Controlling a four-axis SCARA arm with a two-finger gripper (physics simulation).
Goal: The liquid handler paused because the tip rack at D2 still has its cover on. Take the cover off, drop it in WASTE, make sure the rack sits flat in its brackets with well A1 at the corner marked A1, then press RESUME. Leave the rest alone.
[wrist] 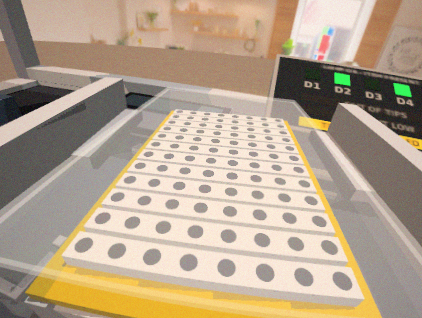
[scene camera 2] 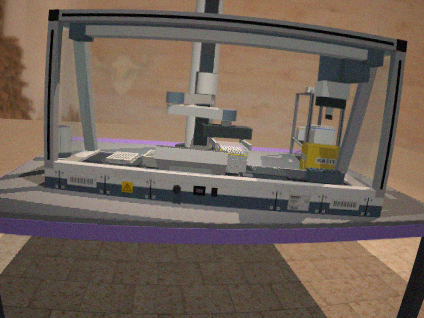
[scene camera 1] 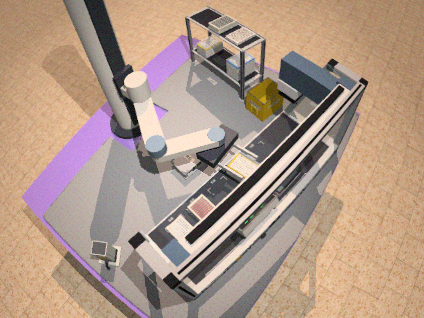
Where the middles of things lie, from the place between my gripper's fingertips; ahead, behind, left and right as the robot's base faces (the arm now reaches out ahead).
Scene:
My gripper is now 160 mm past the yellow WASTE bin (scene camera 1: 262,100), 420 mm to the right of it and 60 mm above it.

